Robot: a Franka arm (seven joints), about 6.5 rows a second.
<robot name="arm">
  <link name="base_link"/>
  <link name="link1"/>
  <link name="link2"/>
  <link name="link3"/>
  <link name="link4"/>
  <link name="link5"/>
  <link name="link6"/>
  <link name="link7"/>
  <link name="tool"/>
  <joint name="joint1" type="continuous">
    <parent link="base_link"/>
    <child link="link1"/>
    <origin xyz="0 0 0.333" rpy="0 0 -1.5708"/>
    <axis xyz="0 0 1"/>
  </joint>
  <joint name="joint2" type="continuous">
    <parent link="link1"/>
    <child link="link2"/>
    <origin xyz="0 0 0" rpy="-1.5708 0 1.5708"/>
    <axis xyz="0 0 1"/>
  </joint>
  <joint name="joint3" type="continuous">
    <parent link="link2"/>
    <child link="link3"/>
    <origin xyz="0 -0.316 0" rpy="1.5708 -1.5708 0"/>
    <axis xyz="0 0 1"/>
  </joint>
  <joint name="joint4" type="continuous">
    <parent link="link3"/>
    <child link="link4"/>
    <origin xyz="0 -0.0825 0" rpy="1.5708 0 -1.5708"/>
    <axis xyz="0 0 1"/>
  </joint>
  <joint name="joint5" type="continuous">
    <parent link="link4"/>
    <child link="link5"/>
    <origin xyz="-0.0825 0.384 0" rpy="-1.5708 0 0"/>
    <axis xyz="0 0 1"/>
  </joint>
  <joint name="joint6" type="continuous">
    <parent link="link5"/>
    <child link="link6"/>
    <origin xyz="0 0 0" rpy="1.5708 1.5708 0"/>
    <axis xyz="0 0 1"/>
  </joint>
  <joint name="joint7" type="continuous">
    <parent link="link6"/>
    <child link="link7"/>
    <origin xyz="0 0.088 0" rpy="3.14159 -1.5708 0"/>
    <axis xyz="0 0 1"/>
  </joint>
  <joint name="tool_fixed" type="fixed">
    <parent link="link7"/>
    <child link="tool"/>
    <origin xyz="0 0 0.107" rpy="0 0 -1.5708"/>
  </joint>
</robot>
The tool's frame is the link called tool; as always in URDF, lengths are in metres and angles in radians. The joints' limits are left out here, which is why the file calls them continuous.
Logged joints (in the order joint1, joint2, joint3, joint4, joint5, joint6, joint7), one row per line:
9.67 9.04 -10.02 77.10 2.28 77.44 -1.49
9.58 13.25 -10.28 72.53 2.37 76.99 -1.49
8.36 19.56 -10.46 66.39 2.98 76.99 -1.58
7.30 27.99 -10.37 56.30 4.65 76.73 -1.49
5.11 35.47 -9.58 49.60 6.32 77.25 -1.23
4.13 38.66 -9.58 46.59 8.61 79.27 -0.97
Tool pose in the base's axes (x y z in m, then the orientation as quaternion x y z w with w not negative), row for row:
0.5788 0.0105 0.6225 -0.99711 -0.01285 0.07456 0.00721
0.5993 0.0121 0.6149 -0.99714 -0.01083 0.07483 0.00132
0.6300 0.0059 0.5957 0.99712 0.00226 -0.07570 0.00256
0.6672 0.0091 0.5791 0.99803 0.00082 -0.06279 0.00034
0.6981 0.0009 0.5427 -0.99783 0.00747 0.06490 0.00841
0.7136 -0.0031 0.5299 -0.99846 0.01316 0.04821 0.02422
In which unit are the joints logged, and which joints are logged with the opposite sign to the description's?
The joints are logged in degrees. Opposite sign: joint4.
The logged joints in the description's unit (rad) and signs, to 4 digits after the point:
0.1688 0.1578 -0.1749 -1.3456 0.0398 1.3516 -0.0260
0.1672 0.2313 -0.1794 -1.2659 0.0414 1.3437 -0.0260
0.1459 0.3414 -0.1826 -1.1587 0.0520 1.3437 -0.0276
0.1274 0.4885 -0.1810 -0.9826 0.0812 1.3392 -0.0260
0.0892 0.6191 -0.1672 -0.8657 0.1103 1.3483 -0.0215
0.0721 0.6747 -0.1672 -0.8131 0.1503 1.3835 -0.0169

